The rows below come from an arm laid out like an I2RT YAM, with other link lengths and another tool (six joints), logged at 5 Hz.
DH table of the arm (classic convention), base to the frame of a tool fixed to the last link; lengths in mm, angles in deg. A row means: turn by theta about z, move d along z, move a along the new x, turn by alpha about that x. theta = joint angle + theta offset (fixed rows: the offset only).
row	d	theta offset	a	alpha
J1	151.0	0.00	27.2	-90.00
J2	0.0	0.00	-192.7	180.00
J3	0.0	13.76	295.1	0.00
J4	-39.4	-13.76	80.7	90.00
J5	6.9	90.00	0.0	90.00
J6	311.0	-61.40	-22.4	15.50
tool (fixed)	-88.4	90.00	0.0	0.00
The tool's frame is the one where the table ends.
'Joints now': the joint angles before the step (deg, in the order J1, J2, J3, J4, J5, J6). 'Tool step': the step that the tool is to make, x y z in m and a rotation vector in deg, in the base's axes. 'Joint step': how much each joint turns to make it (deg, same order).
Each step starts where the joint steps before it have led.
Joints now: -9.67 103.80 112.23 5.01 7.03 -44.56
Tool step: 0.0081 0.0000 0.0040 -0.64 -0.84 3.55
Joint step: -1.67 1.47 1.47 0.88 -5.18 0.79
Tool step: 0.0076 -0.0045 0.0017 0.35 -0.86 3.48
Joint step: -2.10 1.86 1.77 0.88 -5.26 1.93
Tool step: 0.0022 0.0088 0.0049 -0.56 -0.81 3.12
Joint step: -0.44 0.10 0.11 0.97 -3.53 0.62
